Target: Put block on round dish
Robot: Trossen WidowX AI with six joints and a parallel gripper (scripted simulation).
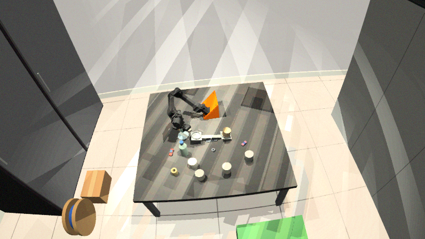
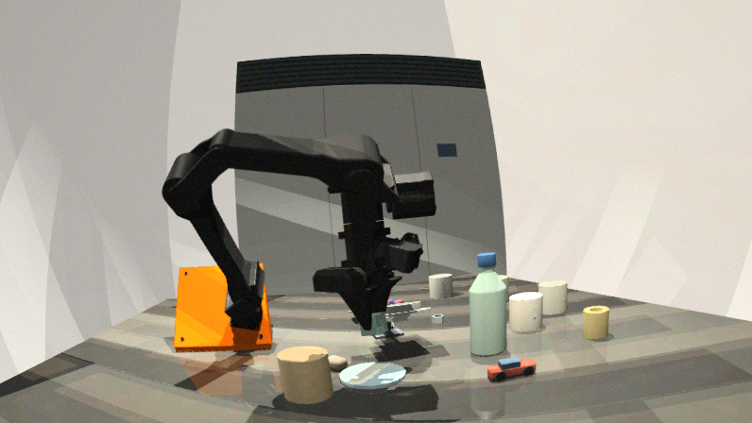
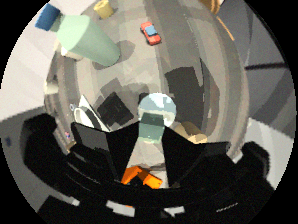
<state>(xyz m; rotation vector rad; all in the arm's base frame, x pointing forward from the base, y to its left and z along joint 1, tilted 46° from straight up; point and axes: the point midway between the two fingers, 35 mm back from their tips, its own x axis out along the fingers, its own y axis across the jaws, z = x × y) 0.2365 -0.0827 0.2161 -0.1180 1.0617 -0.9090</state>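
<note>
Right now my gripper tip is 1 cm past the pale blue round dish, 1 cm to the left of it and 8 cm above it. The rest, counted from my gripper tip: pebble (6 cm behind, 4 cm to the left, 7 cm below); then pale green block (right at my gripper tip); then tan cup (10 cm behind, 8 cm to the right, 4 cm below).
</note>
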